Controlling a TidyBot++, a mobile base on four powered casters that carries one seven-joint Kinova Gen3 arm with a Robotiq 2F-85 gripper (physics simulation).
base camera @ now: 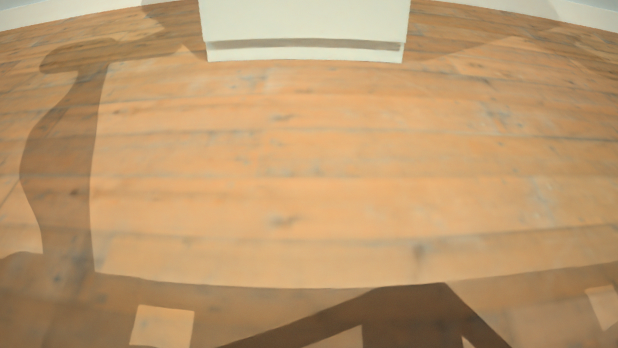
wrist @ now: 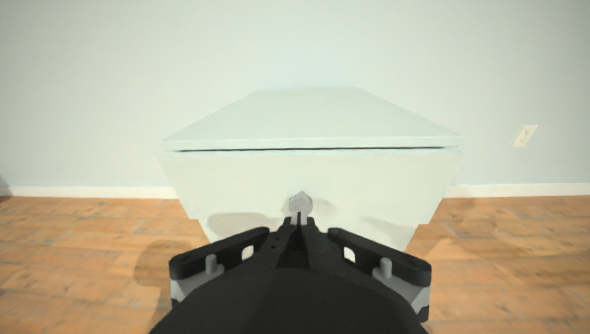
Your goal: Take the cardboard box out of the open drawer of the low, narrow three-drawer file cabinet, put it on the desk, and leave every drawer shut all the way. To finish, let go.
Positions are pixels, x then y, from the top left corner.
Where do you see a drawer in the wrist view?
371,185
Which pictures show my gripper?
The wrist view only.
